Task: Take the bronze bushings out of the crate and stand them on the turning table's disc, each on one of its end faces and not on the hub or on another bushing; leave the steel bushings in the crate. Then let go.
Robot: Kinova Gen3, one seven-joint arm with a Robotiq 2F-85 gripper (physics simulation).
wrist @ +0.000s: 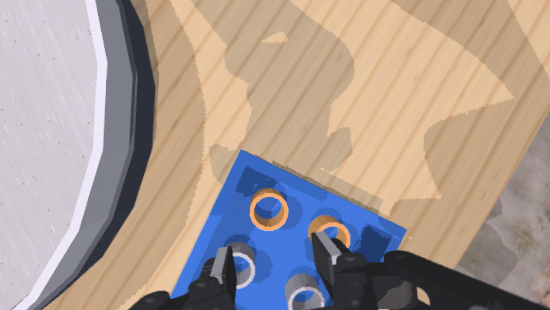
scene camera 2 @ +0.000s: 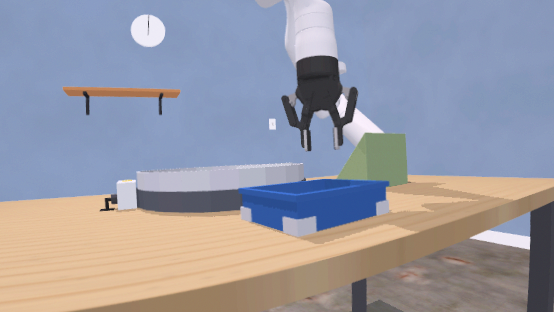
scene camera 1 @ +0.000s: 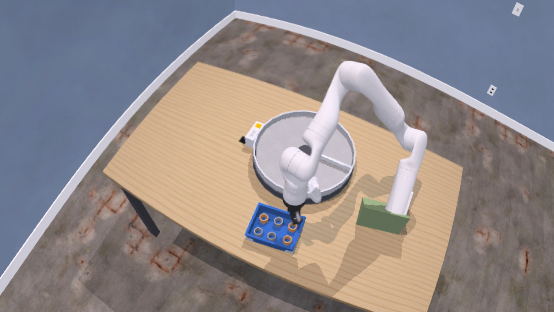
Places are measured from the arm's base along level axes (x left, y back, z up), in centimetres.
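Pixels of known places: gripper, fingertip midpoint: (wrist: 273,255) (scene camera 2: 322,150) (scene camera 1: 292,217); arm's base, link origin: (scene camera 2: 382,151) (scene camera 1: 395,211).
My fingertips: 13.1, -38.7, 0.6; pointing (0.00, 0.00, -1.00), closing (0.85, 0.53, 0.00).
Note:
Ahead of a thing's pixels: the offset from my fingertips to its top centre, as dx, dy, dz. "spot": to the spot under its first point.
The blue crate {+2.8, -5.1, -5.4} (scene camera 1: 270,245) (scene camera 2: 345,205) (wrist: 320,189) holds three bronze and three steel bushings, all upright. One bronze bushing {-0.1, +0.7, -7.4} (scene camera 1: 293,230) (wrist: 270,223) is at the end nearer the arm's base, with a second bronze bushing {+5.9, +0.5, -7.4} (scene camera 1: 287,243) (wrist: 315,227) beside it, partly behind a finger in the wrist view. The third bronze bushing {-0.4, -10.6, -7.4} (scene camera 1: 263,221) is at the other end. Two steel bushings {-0.7, -5.0, -7.4} (wrist: 242,248) {+6.2, -5.5, -7.4} (wrist: 300,281) show near the fingers. My gripper (scene camera 1: 297,220) (scene camera 2: 322,142) (wrist: 273,255) is half open and empty, above the crate. No bushing shows on the visible part of the turning table's disc {-32.8, -3.5, -4.3} (scene camera 1: 275,150) (wrist: 45,125).
The turning table's raised rim {spot: -14.5, -13.8, -4.7} (scene camera 2: 215,181) stands beside the crate. A fixed bar {spot: -30.1, +9.6, -3.1} (scene camera 1: 335,162) crosses the disc; the arm partly hides the dark hub {-32.8, -3.5, -4.3} (scene camera 1: 304,149). A white box {spot: -35.6, -26.8, -4.6} (scene camera 1: 253,132) (scene camera 2: 126,195) adjoins the rim. The green base block (scene camera 1: 382,218) (scene camera 2: 386,160) stands right.

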